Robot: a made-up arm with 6 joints. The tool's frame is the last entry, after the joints. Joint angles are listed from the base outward. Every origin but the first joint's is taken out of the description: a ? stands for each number. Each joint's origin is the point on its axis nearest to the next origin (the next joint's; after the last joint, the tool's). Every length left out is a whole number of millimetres.
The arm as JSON. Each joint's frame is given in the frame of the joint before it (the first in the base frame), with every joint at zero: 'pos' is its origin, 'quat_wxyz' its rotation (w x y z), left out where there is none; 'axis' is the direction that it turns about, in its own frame. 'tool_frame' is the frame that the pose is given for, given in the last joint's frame.
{
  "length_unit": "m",
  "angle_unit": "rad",
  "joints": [
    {
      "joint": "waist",
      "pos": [
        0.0,
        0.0,
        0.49
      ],
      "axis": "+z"
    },
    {
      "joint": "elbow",
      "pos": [
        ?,
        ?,
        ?
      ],
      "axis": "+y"
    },
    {
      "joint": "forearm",
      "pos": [
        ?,
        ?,
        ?
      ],
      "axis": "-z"
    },
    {
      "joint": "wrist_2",
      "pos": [
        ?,
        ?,
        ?
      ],
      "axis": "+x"
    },
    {
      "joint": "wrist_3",
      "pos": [
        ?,
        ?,
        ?
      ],
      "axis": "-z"
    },
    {
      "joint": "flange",
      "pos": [
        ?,
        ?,
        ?
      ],
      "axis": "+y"
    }
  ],
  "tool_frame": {
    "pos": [
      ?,
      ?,
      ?
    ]
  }
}
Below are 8 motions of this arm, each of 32 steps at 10 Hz.
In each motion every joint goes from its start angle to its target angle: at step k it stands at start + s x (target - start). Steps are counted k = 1, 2, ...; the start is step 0. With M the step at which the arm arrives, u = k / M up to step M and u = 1 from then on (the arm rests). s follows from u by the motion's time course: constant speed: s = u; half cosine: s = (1 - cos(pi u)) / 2; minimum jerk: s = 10 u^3 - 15 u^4 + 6 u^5.
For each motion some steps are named. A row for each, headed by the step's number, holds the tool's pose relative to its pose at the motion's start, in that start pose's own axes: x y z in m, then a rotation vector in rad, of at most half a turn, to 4 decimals.
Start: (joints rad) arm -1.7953 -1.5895 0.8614 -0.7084 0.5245 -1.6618
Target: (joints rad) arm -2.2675 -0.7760 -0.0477 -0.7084 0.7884 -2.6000
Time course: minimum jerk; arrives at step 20
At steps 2, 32:
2: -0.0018 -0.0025 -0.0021 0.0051 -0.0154 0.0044
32: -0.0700 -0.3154 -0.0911 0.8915 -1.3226 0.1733

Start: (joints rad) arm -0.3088 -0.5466 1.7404 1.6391 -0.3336 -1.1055
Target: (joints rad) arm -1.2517 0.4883 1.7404 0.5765 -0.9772 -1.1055
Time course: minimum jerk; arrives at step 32
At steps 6, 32:
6: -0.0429 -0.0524 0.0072 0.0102 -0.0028 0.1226
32: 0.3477 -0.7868 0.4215 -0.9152 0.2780 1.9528

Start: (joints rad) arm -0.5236 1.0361 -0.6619 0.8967 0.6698 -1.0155
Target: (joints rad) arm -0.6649 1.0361 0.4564 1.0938 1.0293 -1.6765
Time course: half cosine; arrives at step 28
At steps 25, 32:
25: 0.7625 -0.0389 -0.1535 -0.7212 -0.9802 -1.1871
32: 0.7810 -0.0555 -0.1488 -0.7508 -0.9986 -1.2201

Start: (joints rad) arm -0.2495 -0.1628 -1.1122 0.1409 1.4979 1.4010
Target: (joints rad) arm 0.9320 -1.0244 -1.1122 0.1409 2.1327 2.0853
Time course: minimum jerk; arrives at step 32
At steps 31, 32:
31: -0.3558 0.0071 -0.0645 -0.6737 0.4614 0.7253
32: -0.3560 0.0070 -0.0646 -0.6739 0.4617 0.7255

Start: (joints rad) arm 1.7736 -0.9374 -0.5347 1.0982 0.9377 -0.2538
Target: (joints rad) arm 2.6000 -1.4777 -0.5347 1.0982 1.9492 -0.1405
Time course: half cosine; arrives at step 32
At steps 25, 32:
25: 0.0663 0.0117 0.1970 0.1222 0.4245 -0.1255
32: 0.0869 0.0095 0.2235 0.1368 0.4953 -0.1470

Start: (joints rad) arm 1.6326 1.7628 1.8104 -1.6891 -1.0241 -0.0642
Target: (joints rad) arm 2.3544 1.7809 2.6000 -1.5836 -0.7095 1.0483
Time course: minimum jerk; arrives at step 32
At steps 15, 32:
15: 0.0795 0.2221 0.2259 0.5213 0.5931 -0.3046
32: 0.3003 0.2125 0.5619 1.4247 1.1470 -0.2376

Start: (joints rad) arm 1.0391 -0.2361 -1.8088 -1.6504 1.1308 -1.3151
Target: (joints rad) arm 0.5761 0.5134 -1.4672 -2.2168 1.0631 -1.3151
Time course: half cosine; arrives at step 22
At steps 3, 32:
3: -0.0108 -0.0153 0.0166 -0.0043 0.0230 0.0288
32: 0.0561 -0.3798 0.4900 0.0766 0.5347 0.6285

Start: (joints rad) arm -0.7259 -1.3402 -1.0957 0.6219 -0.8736 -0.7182
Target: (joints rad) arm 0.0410 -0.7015 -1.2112 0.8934 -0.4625 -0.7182
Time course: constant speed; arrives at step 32
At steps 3, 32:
3: 0.0067 0.0144 -0.0189 0.0523 -0.0902 -0.0380
32: 0.0603 0.0450 0.1307 0.8526 -0.5934 -0.3893

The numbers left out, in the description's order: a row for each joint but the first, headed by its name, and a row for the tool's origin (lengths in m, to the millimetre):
elbow: -0.07 -0.23 0.0
forearm: 0.07 0.0 0.09
wrist_2: 0.13 -0.14 0.0
wrist_3: 0.0 0.08 -0.38
flange: -0.26 0.37 0.0
tool: -0.07 0.0 -0.02

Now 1 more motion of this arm.
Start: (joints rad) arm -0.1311 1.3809 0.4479 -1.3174 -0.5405 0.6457
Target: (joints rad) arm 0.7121 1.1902 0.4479 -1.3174 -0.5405 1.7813
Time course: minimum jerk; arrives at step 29
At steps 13, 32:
13: 0.0190 -0.1771 0.0048 -0.0458 0.4810 -0.3483
32: -0.0173 -0.4544 0.0612 0.1570 1.0894 -0.8972

